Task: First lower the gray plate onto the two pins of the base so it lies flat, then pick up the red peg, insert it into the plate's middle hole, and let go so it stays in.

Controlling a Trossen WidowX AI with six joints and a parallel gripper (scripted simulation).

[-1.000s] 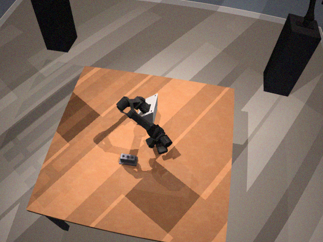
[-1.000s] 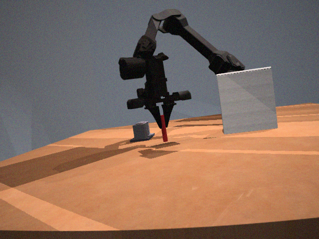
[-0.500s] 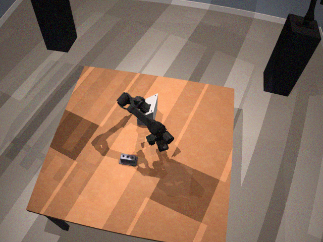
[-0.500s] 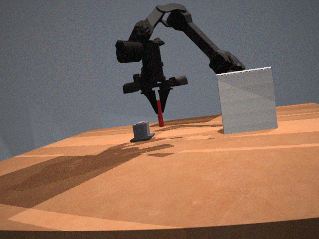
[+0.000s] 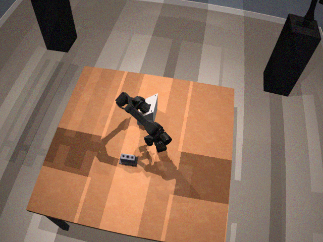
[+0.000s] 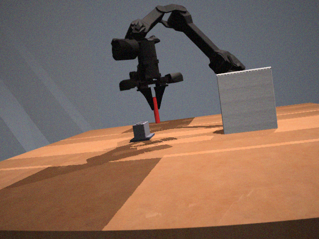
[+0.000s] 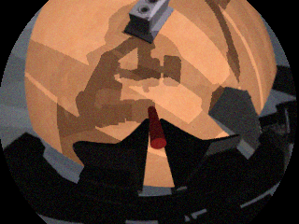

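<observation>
My gripper tip is 110 mm short of the gray plate, 170 mm to the left of it and 60 mm above it. From my gripper tip the other things lie so: dark base (110 mm ahead, 170 mm to the right, 100 mm below); then red peg (right at my gripper tip).
</observation>
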